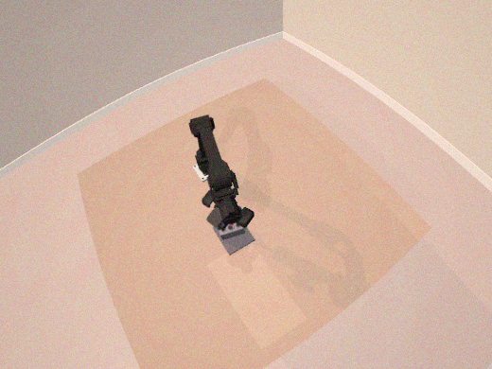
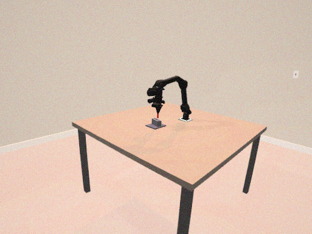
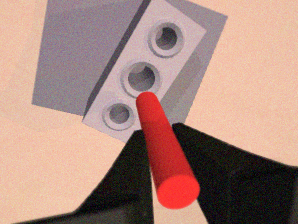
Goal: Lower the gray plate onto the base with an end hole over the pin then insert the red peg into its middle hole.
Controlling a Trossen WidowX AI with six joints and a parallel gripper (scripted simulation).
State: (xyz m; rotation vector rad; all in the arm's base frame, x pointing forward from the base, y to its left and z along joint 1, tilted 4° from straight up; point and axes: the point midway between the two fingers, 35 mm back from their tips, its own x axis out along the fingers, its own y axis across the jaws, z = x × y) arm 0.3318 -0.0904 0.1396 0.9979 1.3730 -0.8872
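Now: gripper tip 70 mm above the gray plate and 10 mm to the left of it. Round my gripper tip: red peg: right at my gripper tip; gray base: 110 mm below, 10 mm ahead.
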